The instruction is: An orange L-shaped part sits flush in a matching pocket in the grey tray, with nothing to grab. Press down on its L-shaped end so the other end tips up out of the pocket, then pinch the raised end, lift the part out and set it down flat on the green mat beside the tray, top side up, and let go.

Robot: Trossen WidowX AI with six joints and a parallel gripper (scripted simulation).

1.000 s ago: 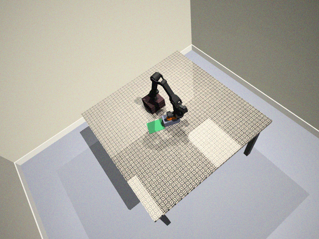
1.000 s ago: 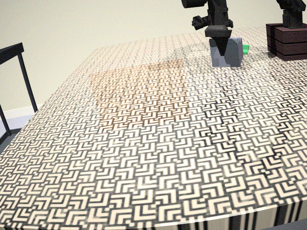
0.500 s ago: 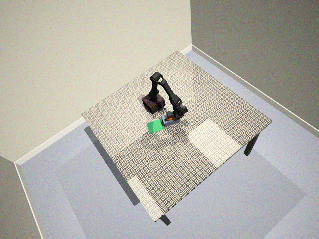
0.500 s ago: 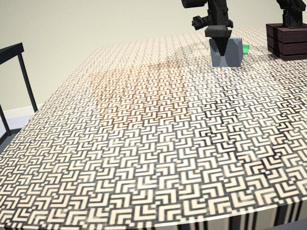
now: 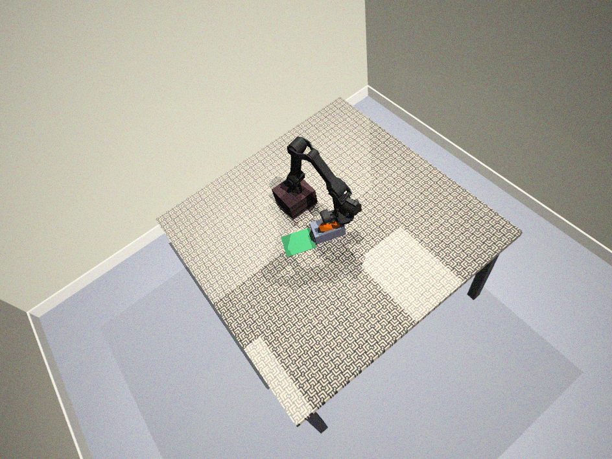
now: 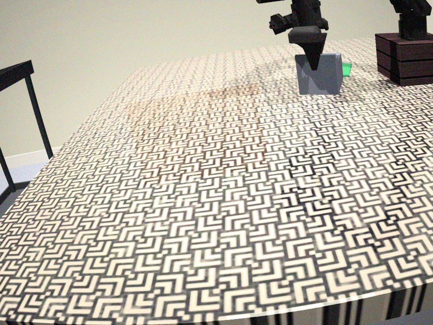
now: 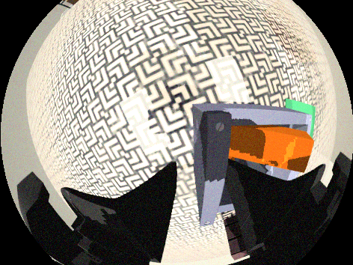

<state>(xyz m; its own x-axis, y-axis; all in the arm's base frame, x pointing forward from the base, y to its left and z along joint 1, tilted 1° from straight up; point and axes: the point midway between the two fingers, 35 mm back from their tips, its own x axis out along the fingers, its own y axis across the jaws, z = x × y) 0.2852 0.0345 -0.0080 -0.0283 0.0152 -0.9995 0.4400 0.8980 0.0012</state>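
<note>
My gripper tip is 30 mm past the orange L-shaped part, 40 mm to the left of it and 20 mm above it. Round my gripper tip: green mat (100 mm behind, 210 mm to the right, 70 mm below).
</note>
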